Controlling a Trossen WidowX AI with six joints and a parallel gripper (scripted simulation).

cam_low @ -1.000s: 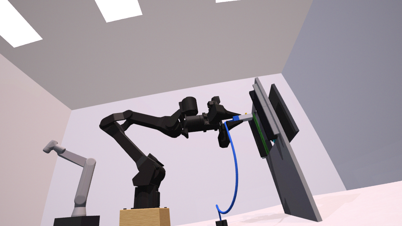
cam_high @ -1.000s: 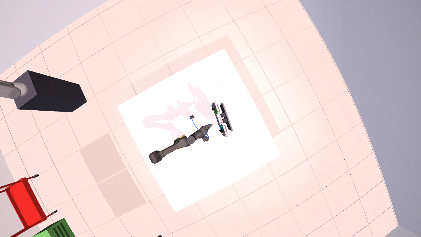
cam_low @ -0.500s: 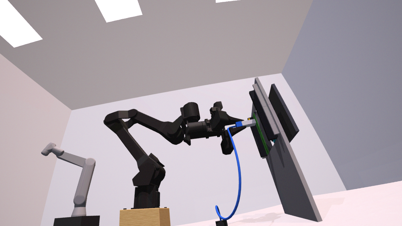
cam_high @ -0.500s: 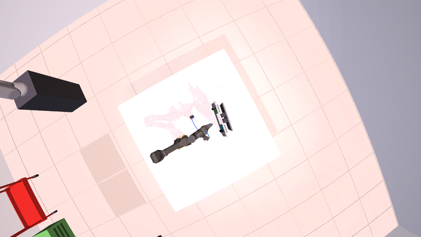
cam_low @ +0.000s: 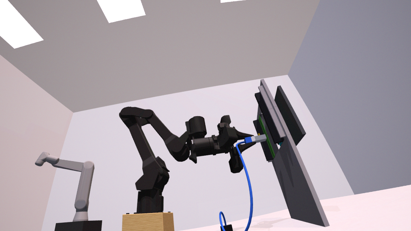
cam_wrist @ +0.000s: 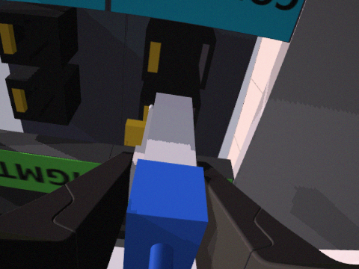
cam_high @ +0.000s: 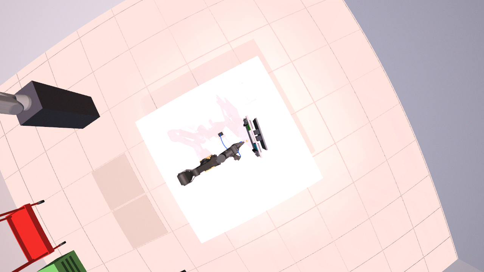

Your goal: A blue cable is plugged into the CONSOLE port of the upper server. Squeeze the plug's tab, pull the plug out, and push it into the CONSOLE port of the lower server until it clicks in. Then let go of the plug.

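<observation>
The dark rack panel is 10 cm ahead of my gripper tip and 4 cm above it. From my gripper tip the other things lie so: blue plug: right at my gripper tip; black block: 25 cm below, 15 cm to the left, 14 cm behind.
</observation>
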